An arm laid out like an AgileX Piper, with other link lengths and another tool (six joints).
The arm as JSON. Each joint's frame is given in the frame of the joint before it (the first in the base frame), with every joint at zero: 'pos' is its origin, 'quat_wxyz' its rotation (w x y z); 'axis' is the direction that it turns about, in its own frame. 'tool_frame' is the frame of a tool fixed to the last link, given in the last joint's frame.
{
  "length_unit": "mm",
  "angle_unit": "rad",
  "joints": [
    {
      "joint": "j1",
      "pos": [
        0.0,
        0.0,
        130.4
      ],
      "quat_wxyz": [
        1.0,
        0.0,
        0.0,
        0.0
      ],
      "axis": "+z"
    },
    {
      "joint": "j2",
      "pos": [
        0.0,
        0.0,
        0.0
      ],
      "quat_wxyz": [
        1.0,
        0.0,
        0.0,
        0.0
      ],
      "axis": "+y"
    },
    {
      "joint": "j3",
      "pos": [
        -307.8,
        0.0,
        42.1
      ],
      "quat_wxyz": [
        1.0,
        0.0,
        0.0,
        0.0
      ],
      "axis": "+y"
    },
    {
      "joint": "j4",
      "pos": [
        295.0,
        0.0,
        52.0
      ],
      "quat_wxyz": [
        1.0,
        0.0,
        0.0,
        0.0
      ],
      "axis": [
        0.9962,
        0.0,
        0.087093
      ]
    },
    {
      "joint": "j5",
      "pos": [
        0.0,
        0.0,
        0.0
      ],
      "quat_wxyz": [
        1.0,
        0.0,
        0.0,
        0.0
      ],
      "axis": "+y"
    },
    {
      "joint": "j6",
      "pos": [
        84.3,
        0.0,
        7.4
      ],
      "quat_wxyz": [
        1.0,
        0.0,
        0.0,
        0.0
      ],
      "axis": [
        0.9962,
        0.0,
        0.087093
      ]
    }
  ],
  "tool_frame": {
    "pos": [
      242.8,
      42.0,
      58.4
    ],
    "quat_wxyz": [
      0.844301,
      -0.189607,
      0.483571,
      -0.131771
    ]
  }
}
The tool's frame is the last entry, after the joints.
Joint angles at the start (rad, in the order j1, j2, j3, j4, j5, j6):
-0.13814, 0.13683, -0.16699, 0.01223, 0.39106, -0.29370
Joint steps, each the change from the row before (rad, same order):
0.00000, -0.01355, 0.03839, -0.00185, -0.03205, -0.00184
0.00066, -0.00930, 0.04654, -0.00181, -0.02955, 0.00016
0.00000, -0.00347, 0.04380, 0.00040, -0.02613, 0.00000
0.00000, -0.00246, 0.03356, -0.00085, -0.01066, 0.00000
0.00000, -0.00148, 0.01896, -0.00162, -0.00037, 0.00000
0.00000, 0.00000, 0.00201, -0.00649, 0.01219, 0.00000
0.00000, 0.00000, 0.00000, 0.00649, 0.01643, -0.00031
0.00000, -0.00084, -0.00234, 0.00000, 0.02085, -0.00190
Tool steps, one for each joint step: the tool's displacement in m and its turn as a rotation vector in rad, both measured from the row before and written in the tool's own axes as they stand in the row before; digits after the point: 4 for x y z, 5 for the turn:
0.0073, 0.0057, 0.0001, 0.00362, -0.00458, -0.00555
0.0125, 0.0107, -0.0006, -0.00528, 0.00578, 0.00074
0.0133, 0.0115, -0.0008, -0.00850, 0.01042, 0.00458
0.0124, 0.0110, -0.0016, -0.01272, 0.01514, 0.00523
0.0084, 0.0075, -0.0014, -0.01093, 0.01279, 0.00351
0.0042, 0.0035, -0.0013, -0.01026, 0.01160, -0.00199
0.0031, 0.0039, -0.0012, -0.00903, 0.01051, 0.01078
0.0035, 0.0037, -0.0016, -0.01186, 0.01276, 0.00352

